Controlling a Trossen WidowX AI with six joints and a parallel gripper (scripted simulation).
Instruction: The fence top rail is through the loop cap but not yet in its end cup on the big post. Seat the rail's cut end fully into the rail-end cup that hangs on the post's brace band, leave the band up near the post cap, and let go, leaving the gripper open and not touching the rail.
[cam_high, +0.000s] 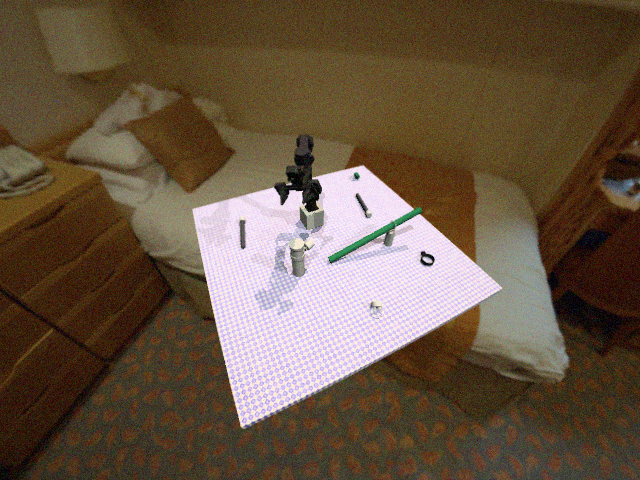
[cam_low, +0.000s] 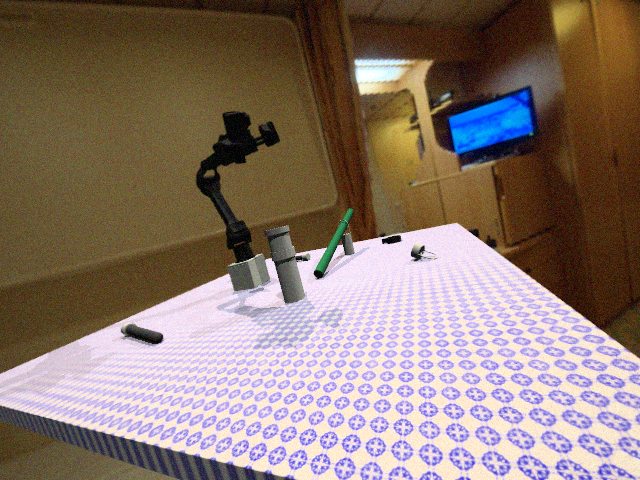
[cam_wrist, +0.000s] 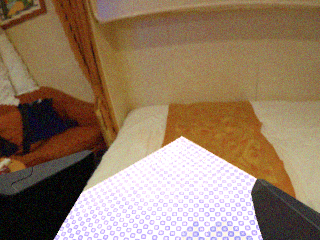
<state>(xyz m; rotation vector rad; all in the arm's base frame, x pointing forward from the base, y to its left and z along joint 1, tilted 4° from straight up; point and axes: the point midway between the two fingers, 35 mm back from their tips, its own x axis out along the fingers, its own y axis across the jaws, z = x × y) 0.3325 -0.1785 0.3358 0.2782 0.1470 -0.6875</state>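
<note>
Right now my gripper tip is 31 cm above the rail-end cup, 7 cm to the right of it and 5 cm past it. The rest, counted from my gripper tip: loop cap 54 cm to the left, 34 cm below, 1 cm behind.
</note>
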